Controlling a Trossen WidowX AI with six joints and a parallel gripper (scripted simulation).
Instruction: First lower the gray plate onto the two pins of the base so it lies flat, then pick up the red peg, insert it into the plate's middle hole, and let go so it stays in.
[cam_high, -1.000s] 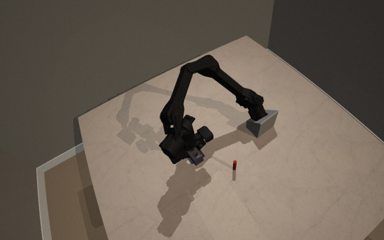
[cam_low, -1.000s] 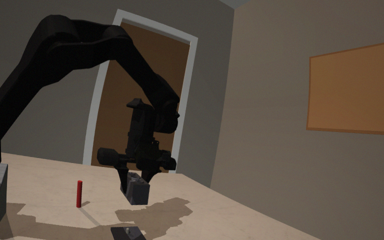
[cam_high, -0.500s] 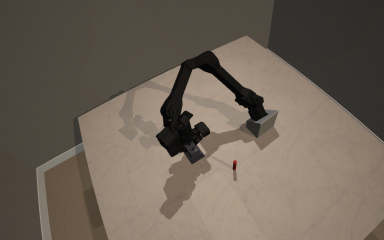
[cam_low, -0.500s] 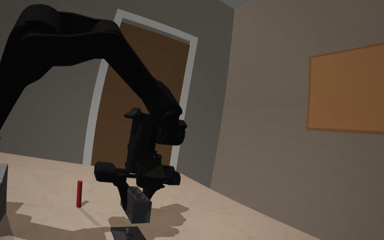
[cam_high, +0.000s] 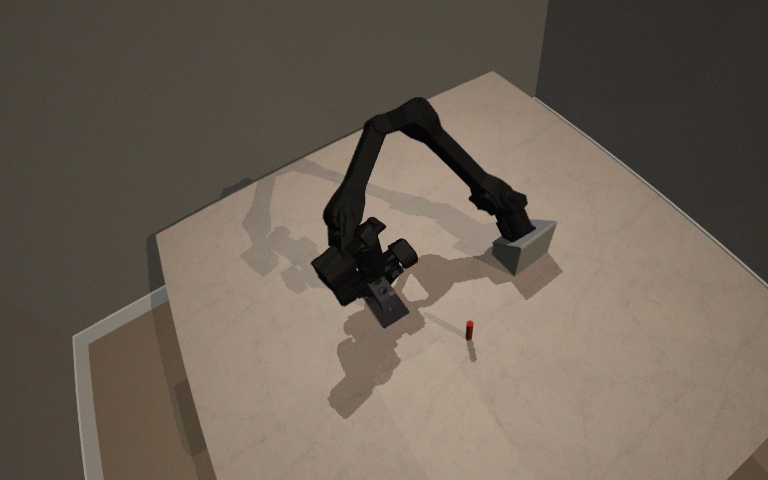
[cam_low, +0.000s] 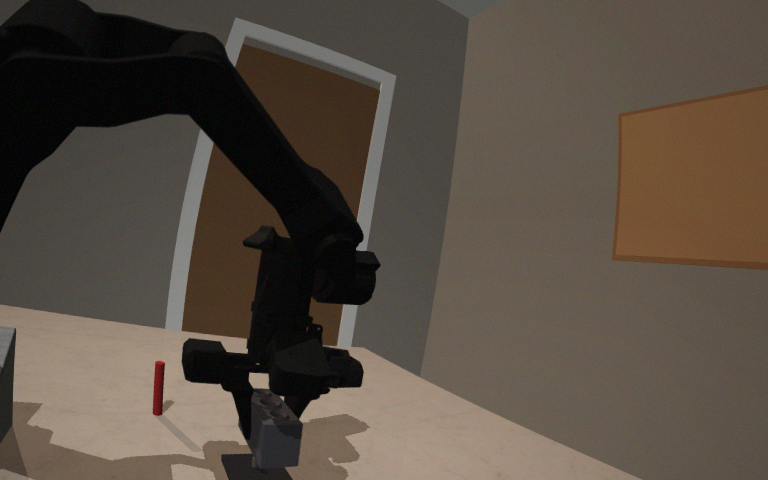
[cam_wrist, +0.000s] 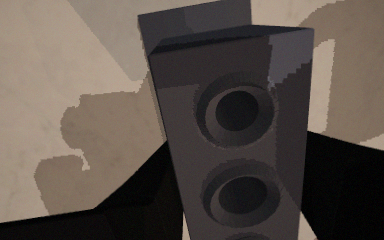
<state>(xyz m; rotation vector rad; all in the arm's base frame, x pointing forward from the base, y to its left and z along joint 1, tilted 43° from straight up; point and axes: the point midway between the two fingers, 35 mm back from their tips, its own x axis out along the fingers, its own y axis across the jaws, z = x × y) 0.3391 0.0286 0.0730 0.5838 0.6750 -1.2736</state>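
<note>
My gripper tip is now 50 mm above the dark base. The rest, counted from my gripper tip: red peg: 130 mm behind, 170 mm to the left, 20 mm below; then gray plate: 30 mm above.
</note>
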